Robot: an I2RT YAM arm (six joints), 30 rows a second.
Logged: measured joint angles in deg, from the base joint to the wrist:
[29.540, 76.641, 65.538, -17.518, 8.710, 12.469]
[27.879, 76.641, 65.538, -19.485, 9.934, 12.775]
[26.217, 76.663, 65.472, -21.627, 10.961, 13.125]
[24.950, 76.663, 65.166, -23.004, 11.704, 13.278]
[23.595, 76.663, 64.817, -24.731, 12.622, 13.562]
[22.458, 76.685, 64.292, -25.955, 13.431, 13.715]
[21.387, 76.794, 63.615, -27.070, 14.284, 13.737]
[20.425, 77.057, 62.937, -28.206, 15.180, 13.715]
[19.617, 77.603, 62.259, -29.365, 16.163, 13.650]
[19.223, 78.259, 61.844, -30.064, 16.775, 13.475]
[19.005, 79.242, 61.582, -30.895, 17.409, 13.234]
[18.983, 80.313, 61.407, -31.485, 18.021, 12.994]
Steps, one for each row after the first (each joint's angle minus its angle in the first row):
[-1.661, 0.000, 0.000, -1.967, 1.224, 0.306]
[-3.323, 0.022, -0.066, -4.109, 2.251, 0.656]
[-4.590, 0.022, -0.372, -5.486, 2.994, 0.809]
[-5.945, 0.022, -0.721, -7.213, 3.912, 1.093]
[-7.082, 0.044, -1.246, -8.437, 4.721, 1.246]
[-8.153, 0.153, -1.923, -9.552, 5.574, 1.268]
[-9.115, 0.416, -2.601, -10.688, 6.470, 1.246]
[-9.923, 0.962, -3.279, -11.847, 7.453, 1.181]
[-10.317, 1.618, -3.694, -12.546, 8.065, 1.006]
[-10.535, 2.601, -3.956, -13.377, 8.699, 0.765]
[-10.557, 3.672, -4.131, -13.967, 9.311, 0.525]

